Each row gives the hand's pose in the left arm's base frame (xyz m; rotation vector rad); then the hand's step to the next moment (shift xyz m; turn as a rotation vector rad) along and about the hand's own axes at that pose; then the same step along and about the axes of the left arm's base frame.
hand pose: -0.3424 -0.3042 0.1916 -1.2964 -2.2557 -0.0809
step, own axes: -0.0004 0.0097 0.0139 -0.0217 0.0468 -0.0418
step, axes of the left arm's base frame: 0.0023 0.0091 -0.0141 0.0643 -0.0047 0.0159
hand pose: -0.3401 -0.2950 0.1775 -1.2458 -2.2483 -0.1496
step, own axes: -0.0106 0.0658 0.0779 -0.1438 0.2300 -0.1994
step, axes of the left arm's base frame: 0.0252 0.0566 -0.0817 0.3287 -0.0487 0.0538
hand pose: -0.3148 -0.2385 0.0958 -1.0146 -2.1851 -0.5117
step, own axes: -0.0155 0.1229 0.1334 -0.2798 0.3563 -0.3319
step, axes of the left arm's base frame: 0.0493 0.1465 -0.0961 0.5457 -0.1186 0.0591
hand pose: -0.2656 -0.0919 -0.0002 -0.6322 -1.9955 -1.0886
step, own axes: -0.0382 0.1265 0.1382 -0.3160 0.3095 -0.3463
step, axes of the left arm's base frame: 0.0594 0.1809 -0.0181 0.5392 -0.1572 0.0125
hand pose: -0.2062 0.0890 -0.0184 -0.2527 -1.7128 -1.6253
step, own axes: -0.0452 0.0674 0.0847 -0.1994 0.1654 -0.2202
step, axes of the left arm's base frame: 0.0408 0.1055 0.0312 0.3227 -0.1060 -0.0154
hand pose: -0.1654 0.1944 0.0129 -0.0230 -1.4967 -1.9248
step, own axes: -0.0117 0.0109 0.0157 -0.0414 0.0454 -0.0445
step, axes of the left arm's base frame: 0.0086 0.0183 0.0097 0.0723 -0.0220 0.0066
